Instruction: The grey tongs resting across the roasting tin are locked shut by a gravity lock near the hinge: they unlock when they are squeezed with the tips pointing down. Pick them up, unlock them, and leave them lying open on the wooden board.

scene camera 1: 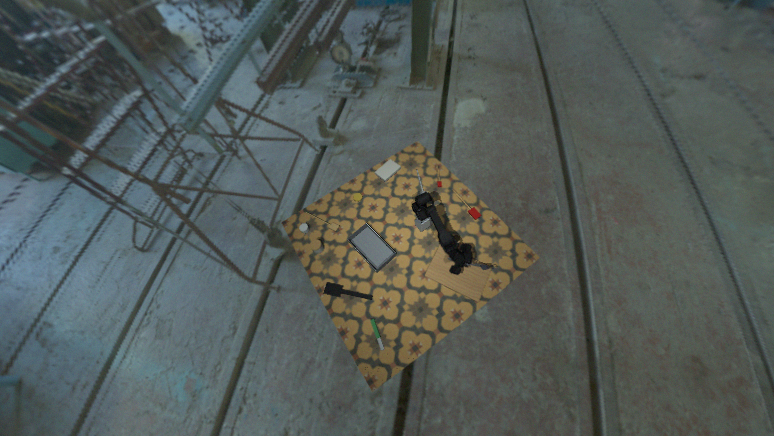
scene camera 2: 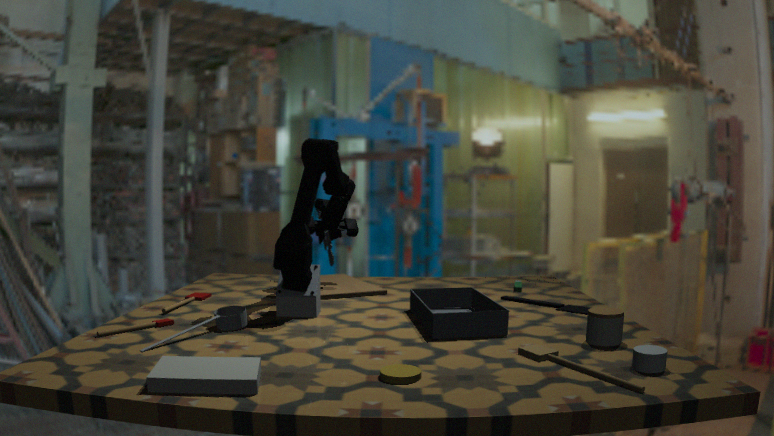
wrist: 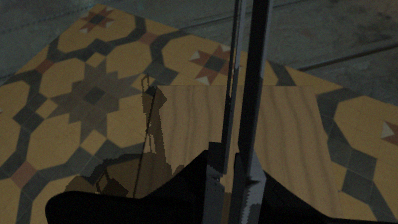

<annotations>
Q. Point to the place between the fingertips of my gripper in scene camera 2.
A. At 322, 243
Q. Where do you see a wooden board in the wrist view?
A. At 290, 142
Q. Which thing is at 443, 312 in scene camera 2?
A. A roasting tin.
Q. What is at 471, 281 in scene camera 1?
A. A wooden board.
</annotations>
